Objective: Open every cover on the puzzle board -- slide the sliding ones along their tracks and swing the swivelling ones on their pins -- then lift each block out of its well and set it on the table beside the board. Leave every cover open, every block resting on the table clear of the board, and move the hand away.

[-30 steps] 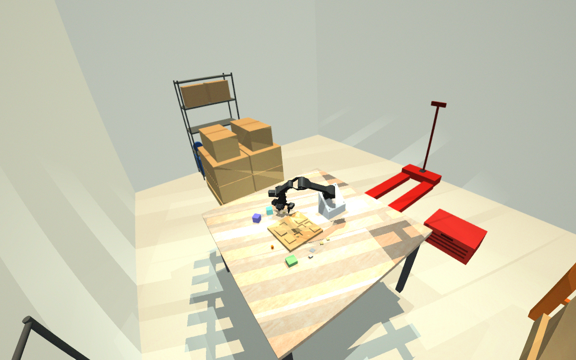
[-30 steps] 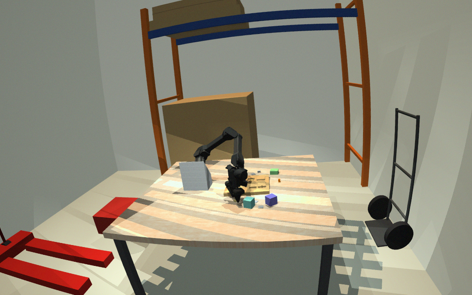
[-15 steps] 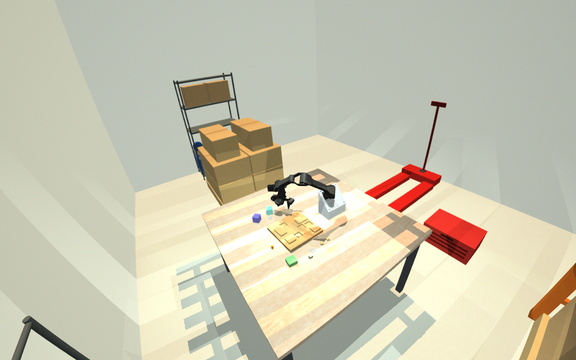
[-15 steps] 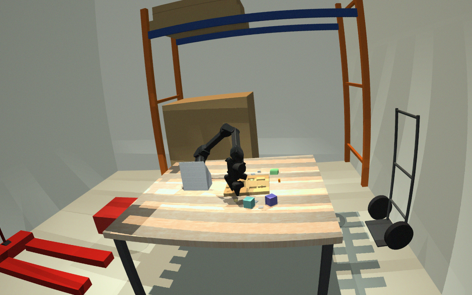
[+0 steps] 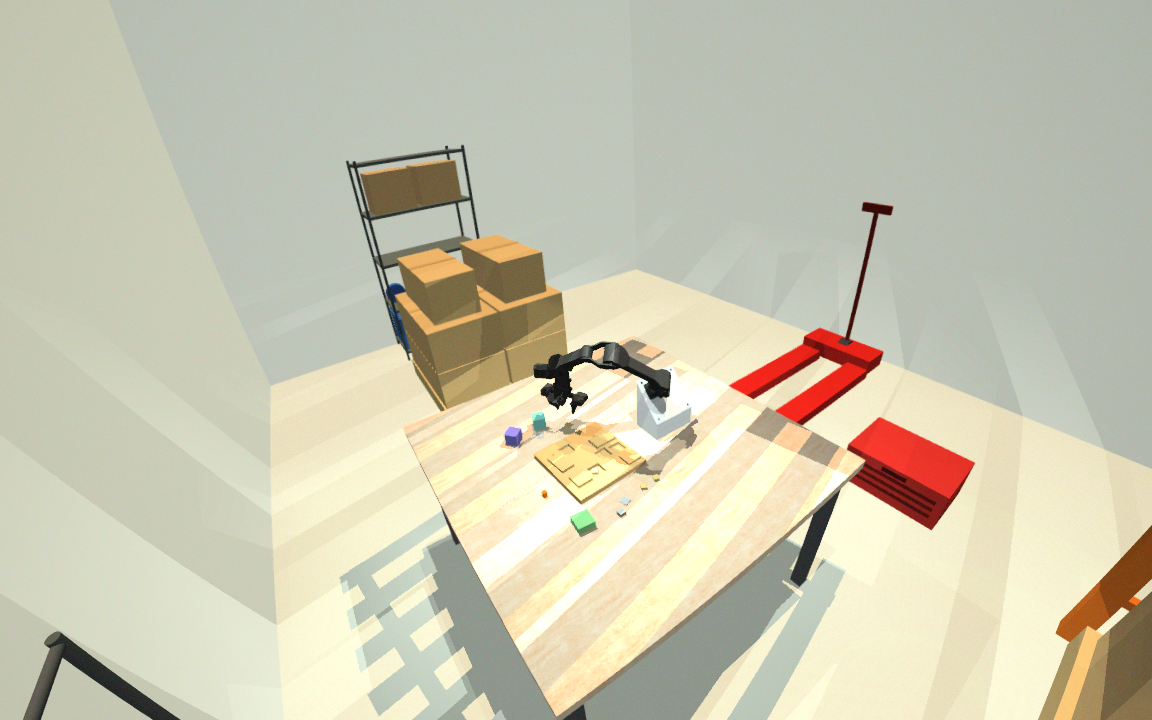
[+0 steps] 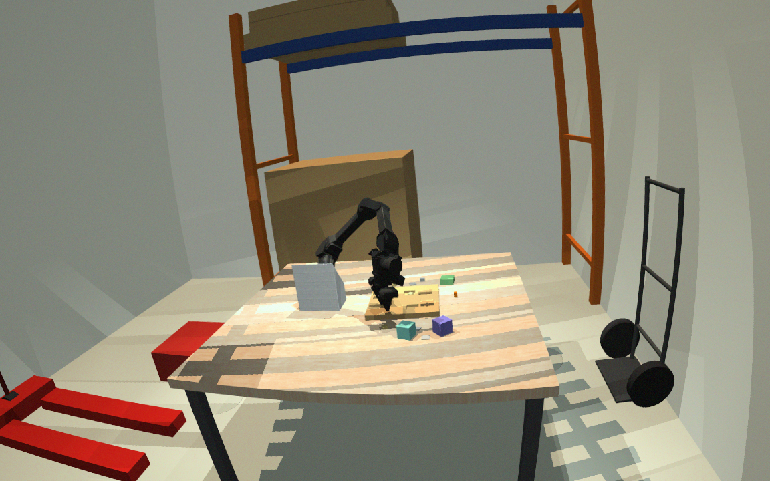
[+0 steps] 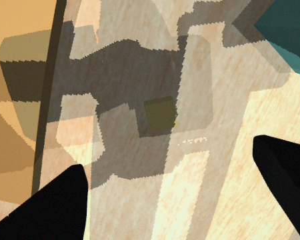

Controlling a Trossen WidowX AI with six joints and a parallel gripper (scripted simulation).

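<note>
My gripper tip is 24 cm to the right of the wooden puzzle board, 6 cm above it and 3 cm short of it. Round my gripper tip: teal cube: 9 cm ahead, 8 cm to the right, 6 cm below; then tiny orange piece: 27 cm to the left, 26 cm ahead, 7 cm below; then purple cube: 21 cm ahead, 6 cm to the right, 6 cm below.
</note>
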